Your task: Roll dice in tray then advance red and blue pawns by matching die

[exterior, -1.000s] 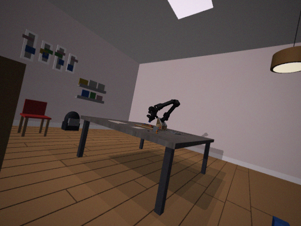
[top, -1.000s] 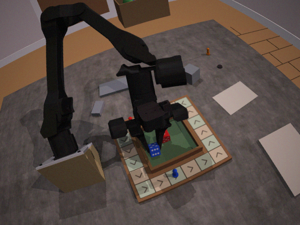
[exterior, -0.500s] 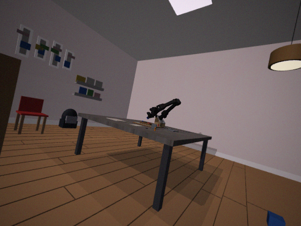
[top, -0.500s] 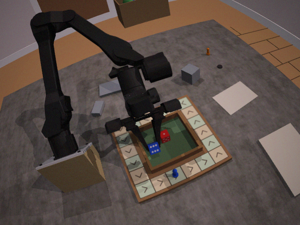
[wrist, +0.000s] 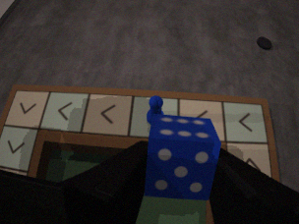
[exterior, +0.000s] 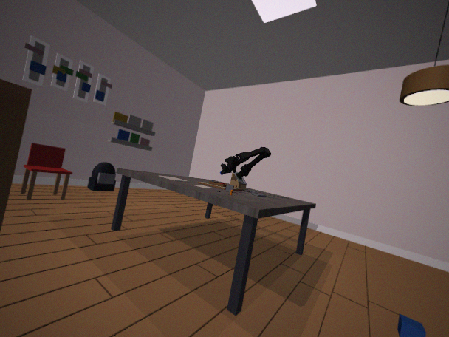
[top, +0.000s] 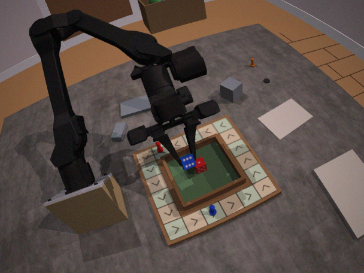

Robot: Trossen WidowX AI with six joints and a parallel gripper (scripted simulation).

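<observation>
My gripper tip is right at the die. The rest, counted from my gripper tip: blue pawn 90 mm below, 80 mm to the right, 10 mm ahead; green tray 110 mm below, 40 mm to the left, 30 mm ahead; red pawn 150 mm to the left, 90 mm below, 40 mm behind.
</observation>
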